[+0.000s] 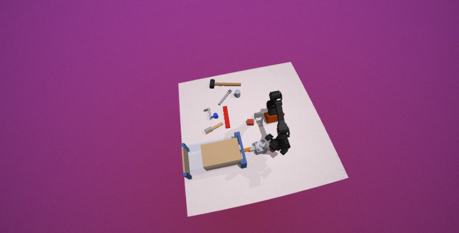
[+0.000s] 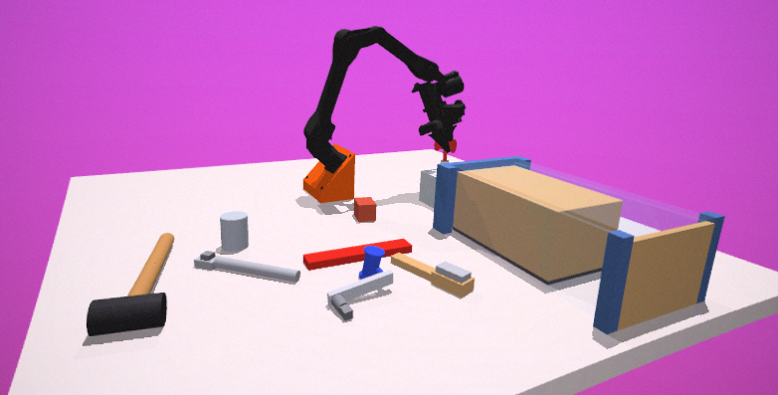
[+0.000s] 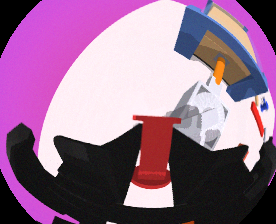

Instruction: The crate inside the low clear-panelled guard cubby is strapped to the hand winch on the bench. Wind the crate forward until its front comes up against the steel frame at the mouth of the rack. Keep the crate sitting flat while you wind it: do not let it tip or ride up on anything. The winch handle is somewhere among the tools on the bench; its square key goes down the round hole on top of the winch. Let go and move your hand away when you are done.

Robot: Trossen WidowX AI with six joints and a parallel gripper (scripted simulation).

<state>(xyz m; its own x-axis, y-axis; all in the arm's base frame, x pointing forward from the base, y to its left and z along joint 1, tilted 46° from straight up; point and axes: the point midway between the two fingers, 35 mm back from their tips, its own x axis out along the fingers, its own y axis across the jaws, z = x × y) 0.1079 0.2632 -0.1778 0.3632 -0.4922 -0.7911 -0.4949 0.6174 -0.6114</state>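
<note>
Now: gripper tip 1 cm short of the red-knobbed crank, 3 cm to the left of it and 3 cm above it. Also, from my gripper tip: rack: 47 cm ahead, 8 cm to the right, 5 cm below; red knob: 2 cm behind, 1 cm to the right; grey winch: 5 cm ahead, 8 cm to the right, 10 cm below.
</note>
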